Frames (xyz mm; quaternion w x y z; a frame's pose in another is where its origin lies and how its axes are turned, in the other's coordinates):
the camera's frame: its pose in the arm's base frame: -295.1 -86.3 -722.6 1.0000 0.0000 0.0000 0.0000
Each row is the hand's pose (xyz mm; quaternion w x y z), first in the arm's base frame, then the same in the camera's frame.
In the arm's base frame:
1: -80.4 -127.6 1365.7 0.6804 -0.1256 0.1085 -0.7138
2: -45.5 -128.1 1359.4 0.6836 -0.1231 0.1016 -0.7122
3: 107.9 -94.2 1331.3 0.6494 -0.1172 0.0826 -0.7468
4: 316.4 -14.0 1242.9 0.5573 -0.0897 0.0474 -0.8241
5: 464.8 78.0 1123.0 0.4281 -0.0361 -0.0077 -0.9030
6: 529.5 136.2 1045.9 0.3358 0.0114 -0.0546 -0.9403
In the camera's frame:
1: 214.7 -41.3 2088.3 0.6804 -0.1256 0.1085 -0.7138
2: 249.6 -41.8 2082.0 0.6836 -0.1231 0.1016 -0.7122
3: 403.0 -7.9 2053.9 0.6494 -0.1172 0.0826 -0.7468
4: 611.5 72.3 1965.5 0.5573 -0.0897 0.0474 -0.8241
5: 759.9 164.3 1845.6 0.4281 -0.0361 -0.0077 -0.9030
6: 824.6 222.5 1768.5 0.3358 0.0114 -0.0546 -0.9403

